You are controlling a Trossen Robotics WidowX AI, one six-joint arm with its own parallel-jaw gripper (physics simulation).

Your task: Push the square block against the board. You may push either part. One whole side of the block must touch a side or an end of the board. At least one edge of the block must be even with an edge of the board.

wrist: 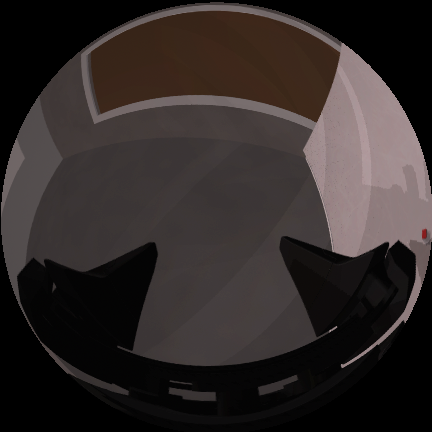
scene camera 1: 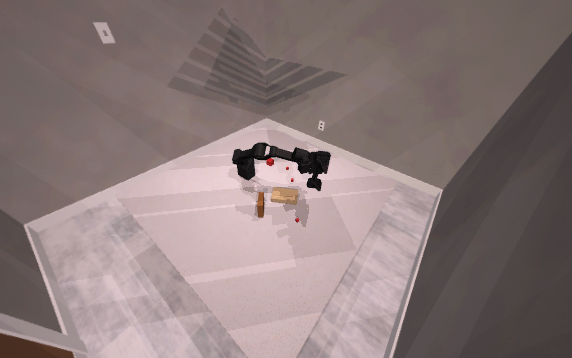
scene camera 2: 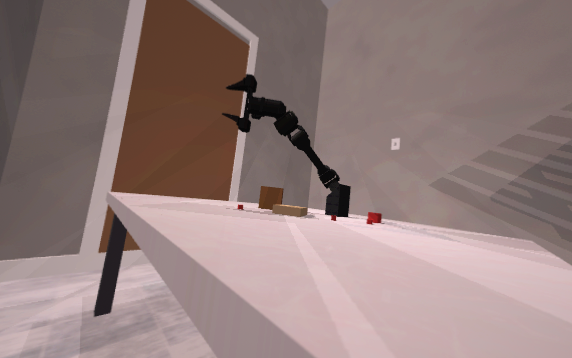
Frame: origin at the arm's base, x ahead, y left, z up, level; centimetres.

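Where they show: gripper, fingertip midpoint: (wrist: 218,246) (scene camera 1: 322,182) (scene camera 2: 224,100); arm's base, link origin: (scene camera 1: 244,161) (scene camera 2: 338,191).
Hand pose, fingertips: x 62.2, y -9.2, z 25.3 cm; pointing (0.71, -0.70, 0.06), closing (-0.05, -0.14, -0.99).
Things, the pixels of their top centre, and the offset from my fingertips. Level surfaces: height alone.
- brown square-faced block, top centre: (scene camera 2: 272,187) (scene camera 1: 260,198) dx -31.3, dy -6.3, dz -27.3 cm
- light wooden board, top centre: (scene camera 2: 291,206) (scene camera 1: 285,194) dx -28.1, dy +11.2, dz -34.5 cm
- larger red cube, top centre: (scene camera 2: 375,212) (scene camera 1: 270,159) dx -58.8, dy +30.1, dz -33.5 cm
- table, surface height: dz -37.5 cm
The brown square-faced block (scene camera 1: 260,205) (scene camera 2: 271,197) stands upright on the table, with a narrow face up. The light wooden board (scene camera 1: 284,196) (scene camera 2: 290,210) lies flat beside it, to its right in scene camera 1. A small gap shows between the two there. My gripper (scene camera 1: 323,175) (scene camera 2: 225,101) (wrist: 218,246) is open and empty. It is high above the table, with its fingers pointing roughly sideways, away from the arm's base. The block and the board do not show in the wrist view.
A larger red cube (scene camera 1: 270,162) (scene camera 2: 374,217) and several small red cubes, one of them (scene camera 1: 297,220) (scene camera 2: 240,207) beyond the board, rest on the table (scene camera 1: 225,240) (scene camera 2: 250,260). The arm's base (scene camera 1: 246,169) (scene camera 2: 338,201) stands near the block and board.
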